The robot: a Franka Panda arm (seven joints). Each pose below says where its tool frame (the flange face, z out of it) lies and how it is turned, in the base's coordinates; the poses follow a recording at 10 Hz.
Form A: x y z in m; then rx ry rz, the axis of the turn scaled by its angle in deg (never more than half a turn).
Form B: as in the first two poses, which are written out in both.
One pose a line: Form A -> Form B
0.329, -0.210, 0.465, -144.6, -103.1, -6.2 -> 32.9, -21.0, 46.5, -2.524, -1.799, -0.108
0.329, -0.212, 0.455, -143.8, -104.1, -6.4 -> 32.9, -21.2, 45.5, -2.510, -1.817, -0.112
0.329, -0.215, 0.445, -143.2, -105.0, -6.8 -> 32.9, -21.5, 44.5, -2.499, -1.833, -0.119
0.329, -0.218, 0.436, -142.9, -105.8, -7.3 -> 32.9, -21.8, 43.6, -2.494, -1.847, -0.127
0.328, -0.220, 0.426, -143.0, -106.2, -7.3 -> 32.8, -22.0, 42.6, -2.496, -1.854, -0.127
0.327, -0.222, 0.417, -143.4, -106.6, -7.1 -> 32.7, -22.2, 41.7, -2.503, -1.861, -0.124
